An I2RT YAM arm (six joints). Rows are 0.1 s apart.
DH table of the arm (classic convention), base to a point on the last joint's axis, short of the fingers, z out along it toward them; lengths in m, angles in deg. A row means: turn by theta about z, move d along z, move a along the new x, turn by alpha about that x. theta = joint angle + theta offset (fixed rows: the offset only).
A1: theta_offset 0  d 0.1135  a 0.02  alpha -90
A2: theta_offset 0  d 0  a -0.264  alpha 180
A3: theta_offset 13.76  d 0  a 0.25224  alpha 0
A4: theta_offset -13.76  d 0  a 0.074  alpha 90
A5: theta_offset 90  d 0  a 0  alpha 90
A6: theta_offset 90  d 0.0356  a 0  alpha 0
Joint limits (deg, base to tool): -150..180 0..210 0..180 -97..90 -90..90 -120..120
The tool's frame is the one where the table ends.
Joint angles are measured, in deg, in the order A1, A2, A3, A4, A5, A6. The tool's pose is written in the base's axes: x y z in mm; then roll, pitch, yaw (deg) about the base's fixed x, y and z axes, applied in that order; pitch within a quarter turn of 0, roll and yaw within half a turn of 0. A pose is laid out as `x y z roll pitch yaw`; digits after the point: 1 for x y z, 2 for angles.
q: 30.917, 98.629, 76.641, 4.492, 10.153, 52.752
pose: 357.8 206.9 305.6 112.15 38.28 124.43
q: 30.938, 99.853, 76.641, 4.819, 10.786, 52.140
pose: 361.4 208.9 297.8 113.50 38.98 124.88
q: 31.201, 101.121, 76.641, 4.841, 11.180, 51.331
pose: 364.0 212.4 289.0 115.39 39.74 126.23
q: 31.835, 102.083, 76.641, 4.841, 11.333, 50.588
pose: 364.1 217.8 282.3 116.92 40.37 127.96
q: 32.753, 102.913, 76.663, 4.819, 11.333, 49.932
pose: 362.6 224.9 276.5 118.27 40.85 129.98
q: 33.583, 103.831, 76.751, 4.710, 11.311, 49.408
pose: 361.5 231.6 270.3 119.72 41.18 131.98
